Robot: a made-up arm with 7 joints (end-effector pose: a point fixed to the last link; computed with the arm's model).
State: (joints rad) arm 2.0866 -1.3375 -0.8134 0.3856 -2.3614 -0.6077 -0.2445
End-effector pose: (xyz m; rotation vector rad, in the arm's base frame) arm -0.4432 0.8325 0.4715 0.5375 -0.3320 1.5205
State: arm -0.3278 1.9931 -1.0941 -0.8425 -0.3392 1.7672 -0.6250
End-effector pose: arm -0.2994 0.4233 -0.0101 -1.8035 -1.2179 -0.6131
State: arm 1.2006 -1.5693 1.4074 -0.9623 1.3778 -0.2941 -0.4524
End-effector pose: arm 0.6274 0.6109 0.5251 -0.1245 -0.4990 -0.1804
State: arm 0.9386 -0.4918 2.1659 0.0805 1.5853 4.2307 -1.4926
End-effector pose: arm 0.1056 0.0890 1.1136 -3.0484 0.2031 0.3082
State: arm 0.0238 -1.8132 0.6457 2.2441 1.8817 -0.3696 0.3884
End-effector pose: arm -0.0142 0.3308 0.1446 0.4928 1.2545 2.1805
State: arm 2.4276 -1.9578 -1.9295 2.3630 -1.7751 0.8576 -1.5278
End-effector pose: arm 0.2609 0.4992 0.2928 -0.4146 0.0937 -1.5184
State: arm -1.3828 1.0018 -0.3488 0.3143 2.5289 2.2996 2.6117
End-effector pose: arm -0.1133 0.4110 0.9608 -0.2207 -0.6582 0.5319
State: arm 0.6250 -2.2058 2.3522 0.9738 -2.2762 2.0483 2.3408
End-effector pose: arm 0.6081 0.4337 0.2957 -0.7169 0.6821 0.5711
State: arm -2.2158 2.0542 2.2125 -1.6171 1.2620 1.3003 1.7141
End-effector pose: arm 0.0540 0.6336 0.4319 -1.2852 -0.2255 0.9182
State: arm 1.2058 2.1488 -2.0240 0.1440 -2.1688 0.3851 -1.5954
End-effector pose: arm -0.1967 -0.8691 -0.0384 -2.5683 -0.4168 1.1095
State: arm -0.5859 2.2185 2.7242 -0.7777 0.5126 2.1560 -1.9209
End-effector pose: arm -0.5808 0.2951 0.2105 0.6499 -0.8840 -1.9397
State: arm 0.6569 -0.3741 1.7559 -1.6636 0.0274 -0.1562 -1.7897
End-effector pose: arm 0.5276 -0.2588 0.6726 -0.3904 -0.2205 -2.4803
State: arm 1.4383 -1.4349 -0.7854 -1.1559 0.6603 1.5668 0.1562
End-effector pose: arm -0.0864 0.4956 0.7613 -0.0234 -0.8452 -1.0511
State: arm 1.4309 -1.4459 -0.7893 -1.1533 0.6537 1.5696 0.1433
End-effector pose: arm -0.0835 0.5007 0.7550 -0.0277 -0.8541 -1.0728
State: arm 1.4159 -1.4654 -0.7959 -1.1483 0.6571 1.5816 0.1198
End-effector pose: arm -0.0749 0.5115 0.7430 -0.0380 -0.8627 -1.0984
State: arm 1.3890 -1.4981 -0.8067 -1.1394 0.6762 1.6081 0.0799
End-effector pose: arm -0.0569 0.5303 0.7217 -0.0586 -0.8702 -1.1306
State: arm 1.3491 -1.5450 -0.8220 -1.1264 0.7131 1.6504 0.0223
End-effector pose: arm -0.0273 0.5557 0.6891 -0.0927 -0.8742 -1.1703
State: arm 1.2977 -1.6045 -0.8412 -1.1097 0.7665 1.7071 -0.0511
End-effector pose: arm 0.0138 0.5836 0.6447 -0.1423 -0.8715 -1.2189
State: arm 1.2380 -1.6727 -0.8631 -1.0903 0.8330 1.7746 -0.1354
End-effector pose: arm 0.0644 0.6083 0.5897 -0.2081 -0.8591 -1.2765
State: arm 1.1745 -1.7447 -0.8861 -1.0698 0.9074 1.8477 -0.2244
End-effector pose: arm 0.1198 0.6248 0.5273 -0.2878 -0.8368 -1.3419
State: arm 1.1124 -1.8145 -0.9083 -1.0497 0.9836 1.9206 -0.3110
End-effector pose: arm 0.1739 0.6307 0.4628 -0.3761 -0.8062 -1.4114
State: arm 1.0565 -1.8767 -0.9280 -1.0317 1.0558 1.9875 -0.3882
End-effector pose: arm 0.2209 0.6273 0.4024 -0.4651 -0.7713 -1.4781
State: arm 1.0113 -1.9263 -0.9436 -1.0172 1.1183 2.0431 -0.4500
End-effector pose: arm 0.2571 0.6185 0.3520 -0.5448 -0.7365 -1.5343
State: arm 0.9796 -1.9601 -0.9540 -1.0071 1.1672 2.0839 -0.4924
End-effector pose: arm 0.2812 0.6093 0.3161 -0.6065 -0.7053 -1.5730
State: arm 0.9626 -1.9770 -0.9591 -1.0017 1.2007 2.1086 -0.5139
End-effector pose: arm 0.2942 0.6033 0.2963 -0.6445 -0.6803 -1.5905
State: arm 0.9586 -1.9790 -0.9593 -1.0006 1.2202 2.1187 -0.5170
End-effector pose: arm 0.2982 0.6019 0.2911 -0.6594 -0.6615 -1.5881
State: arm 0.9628 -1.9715 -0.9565 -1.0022 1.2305 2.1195 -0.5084
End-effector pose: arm 0.2969 0.6037 0.2953 -0.6589 -0.6474 -1.5727
